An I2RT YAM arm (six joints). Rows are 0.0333 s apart.
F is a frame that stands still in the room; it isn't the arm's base.
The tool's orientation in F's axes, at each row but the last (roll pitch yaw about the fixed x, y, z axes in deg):
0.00 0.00 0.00
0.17 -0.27 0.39
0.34 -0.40 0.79
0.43 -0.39 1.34
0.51 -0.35 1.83
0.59 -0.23 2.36
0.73 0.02 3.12
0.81 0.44 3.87
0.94 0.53 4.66
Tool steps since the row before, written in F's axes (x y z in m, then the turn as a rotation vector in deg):
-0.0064 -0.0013 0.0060 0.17 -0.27 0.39
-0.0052 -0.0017 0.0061 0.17 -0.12 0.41
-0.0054 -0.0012 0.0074 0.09 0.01 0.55
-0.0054 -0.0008 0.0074 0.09 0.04 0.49
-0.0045 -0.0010 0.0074 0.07 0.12 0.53
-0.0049 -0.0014 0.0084 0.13 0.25 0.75
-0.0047 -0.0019 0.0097 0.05 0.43 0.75
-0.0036 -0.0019 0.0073 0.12 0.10 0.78
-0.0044 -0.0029 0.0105 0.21 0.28 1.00
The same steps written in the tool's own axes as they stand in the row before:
-0.0064 -0.0013 0.0060 0.17 -0.27 0.39
-0.0052 -0.0016 0.0061 0.17 -0.12 0.41
-0.0054 -0.0011 0.0074 0.09 0.01 0.55
-0.0054 -0.0006 0.0074 0.09 0.04 0.49
-0.0045 -0.0008 0.0074 0.08 0.12 0.53
-0.0049 -0.0011 0.0084 0.14 0.25 0.75
-0.0048 -0.0015 0.0097 0.07 0.44 0.74
-0.0038 -0.0015 0.0073 0.12 0.10 0.78
-0.0047 -0.0024 0.0105 0.22 0.28 1.00

